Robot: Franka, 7 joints.
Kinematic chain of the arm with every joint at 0, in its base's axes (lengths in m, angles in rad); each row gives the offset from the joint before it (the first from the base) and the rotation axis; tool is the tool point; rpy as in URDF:
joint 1: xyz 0 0 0.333 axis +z
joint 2: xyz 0 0 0 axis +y
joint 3: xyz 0 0 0.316 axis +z
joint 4: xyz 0.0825 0 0 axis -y
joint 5: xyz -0.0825 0 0.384 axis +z
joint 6: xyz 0 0 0 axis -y
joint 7: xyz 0.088 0 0 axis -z
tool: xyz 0 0 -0.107 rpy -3.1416 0 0
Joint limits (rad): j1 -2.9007..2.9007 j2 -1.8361..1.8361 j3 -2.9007..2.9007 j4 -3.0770..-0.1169 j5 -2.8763..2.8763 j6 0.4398..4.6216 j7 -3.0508..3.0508
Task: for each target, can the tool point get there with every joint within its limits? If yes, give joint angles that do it. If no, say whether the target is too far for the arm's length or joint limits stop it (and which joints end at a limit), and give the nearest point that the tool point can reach.
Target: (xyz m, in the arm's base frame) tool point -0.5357 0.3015 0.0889
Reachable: yes | joints -1.4312 -1.4289 -2.3033 -1.7024 -1.5814 3.3448 1.0299
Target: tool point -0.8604 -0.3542 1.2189
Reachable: no: too far | nearest point -0.5745 -0.2365 0.9246 | short by 0.427 m
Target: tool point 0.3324 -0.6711 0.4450
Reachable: yes | joints -0.4968 1.1043 -1.4036 -1.2751 -0.9137 3.6239 1.4365
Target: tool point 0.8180 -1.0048 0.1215
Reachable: no: too far | nearest point 0.5345 -0.6566 0.1948 | short by 0.455 m
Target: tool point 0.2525 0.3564 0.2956
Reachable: yes | joints -0.7325 -1.2435 1.9668 -2.3482 1.9321 3.6306 -2.0270
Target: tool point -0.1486 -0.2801 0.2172
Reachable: yes | joints -0.6845 -0.3621 -1.6778 -2.7228 -2.4337 3.0427 2.5482
